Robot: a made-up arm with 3 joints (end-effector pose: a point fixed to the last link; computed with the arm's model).
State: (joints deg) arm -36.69 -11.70 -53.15
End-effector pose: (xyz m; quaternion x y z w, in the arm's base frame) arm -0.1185 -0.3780 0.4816 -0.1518 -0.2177 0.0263 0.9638
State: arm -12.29 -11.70 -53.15
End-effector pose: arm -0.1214 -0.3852 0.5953 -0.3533 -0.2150 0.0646 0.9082
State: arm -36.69 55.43 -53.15
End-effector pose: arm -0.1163 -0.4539 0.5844 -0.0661 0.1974 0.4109 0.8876
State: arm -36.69 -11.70 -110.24
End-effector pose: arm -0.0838 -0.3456 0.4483 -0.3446 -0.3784 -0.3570 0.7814
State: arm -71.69 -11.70 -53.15
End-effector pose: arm -0.1186 -0.2889 0.3460 0.1468 -0.2045 -0.0304 0.9673
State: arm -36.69 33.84 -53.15
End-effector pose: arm -0.1338 -0.4309 0.5521 -0.0977 0.0644 0.2966 0.9478
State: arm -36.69 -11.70 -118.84
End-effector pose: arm -0.0755 -0.3445 0.4448 -0.3673 -0.3953 -0.4093 0.7357
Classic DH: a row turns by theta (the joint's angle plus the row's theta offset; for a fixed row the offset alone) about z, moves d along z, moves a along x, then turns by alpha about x. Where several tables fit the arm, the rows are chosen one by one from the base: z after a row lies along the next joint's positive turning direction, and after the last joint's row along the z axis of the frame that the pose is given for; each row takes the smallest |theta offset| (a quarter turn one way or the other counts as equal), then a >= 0, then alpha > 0; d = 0 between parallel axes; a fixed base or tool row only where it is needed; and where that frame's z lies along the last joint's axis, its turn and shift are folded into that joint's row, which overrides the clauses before.
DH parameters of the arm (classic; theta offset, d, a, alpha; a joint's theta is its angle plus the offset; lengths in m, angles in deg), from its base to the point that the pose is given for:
base (fixed): -87.57 0.5587 0.113 91.59
joint 1: -89.75 0.0373 -0.1577 90.45
joint 2: -35.34 -0.1321 0.0098 26.22
joint 3: -56.67 -0.2131 -0.0312 43.44
tool (fixed): 66.45 0.0757 0 0

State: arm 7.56 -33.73 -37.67
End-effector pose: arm -0.1004 -0.3626 0.6671 -0.4705 -0.2901 0.1057 0.8266
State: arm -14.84 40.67 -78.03
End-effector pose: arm -0.1468 -0.4026 0.6607 -0.3885 0.0216 0.1917 0.9010
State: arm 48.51 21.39 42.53
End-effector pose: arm -0.0803 -0.1723 0.8966 -0.1700 0.6813 0.2406 0.6701
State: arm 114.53 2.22 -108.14
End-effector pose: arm -0.1348 0.0476 0.7509 0.9025 0.3463 -0.2108 0.1454
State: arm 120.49 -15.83 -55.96
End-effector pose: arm -0.1394 0.0834 0.7275 -0.9722 -0.1033 0.2096 0.0151
